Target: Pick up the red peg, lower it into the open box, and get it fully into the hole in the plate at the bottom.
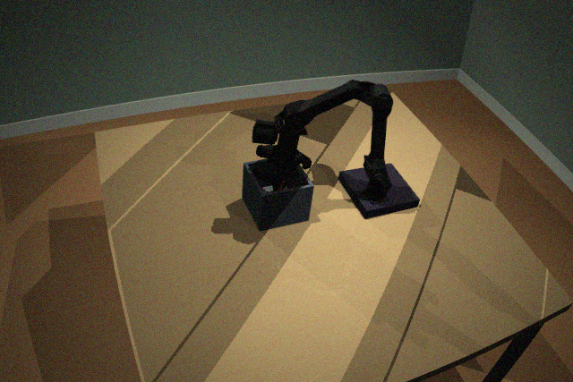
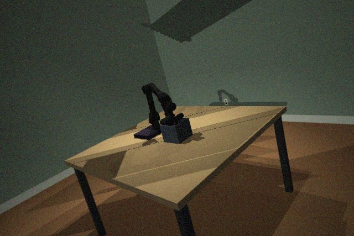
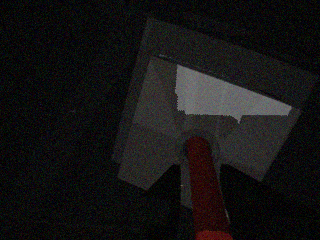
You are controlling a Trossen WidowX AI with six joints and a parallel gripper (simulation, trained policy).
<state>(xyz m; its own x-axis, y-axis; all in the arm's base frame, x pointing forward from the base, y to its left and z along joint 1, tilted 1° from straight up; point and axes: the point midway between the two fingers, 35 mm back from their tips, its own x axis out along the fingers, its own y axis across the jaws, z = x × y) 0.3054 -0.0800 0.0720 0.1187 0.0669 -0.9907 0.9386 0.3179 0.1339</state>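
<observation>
The red peg is 10 mm below my gripper tip. From my gripper tip the other things lie so: grey plate (30 mm below).
</observation>
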